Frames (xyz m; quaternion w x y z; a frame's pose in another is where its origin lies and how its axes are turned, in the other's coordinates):
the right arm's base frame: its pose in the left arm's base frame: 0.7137 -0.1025 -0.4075 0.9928 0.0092 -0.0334 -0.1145
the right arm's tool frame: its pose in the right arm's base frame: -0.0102 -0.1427 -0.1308 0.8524 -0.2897 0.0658 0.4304
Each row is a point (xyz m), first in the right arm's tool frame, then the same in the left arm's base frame.
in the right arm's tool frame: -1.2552 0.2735 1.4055
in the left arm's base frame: -0.5652 0.0424 0.8704
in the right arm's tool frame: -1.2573 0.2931 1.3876
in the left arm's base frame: -0.5777 0.0436 0.8470
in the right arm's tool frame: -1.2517 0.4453 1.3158
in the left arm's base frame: -0.6623 0.1024 0.7138
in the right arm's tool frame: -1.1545 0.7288 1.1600
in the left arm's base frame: -0.7502 0.2465 0.4212
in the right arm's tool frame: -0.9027 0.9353 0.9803
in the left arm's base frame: -0.6678 0.4121 0.0986
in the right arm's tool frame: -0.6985 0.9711 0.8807
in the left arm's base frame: -0.5229 0.4892 -0.0626
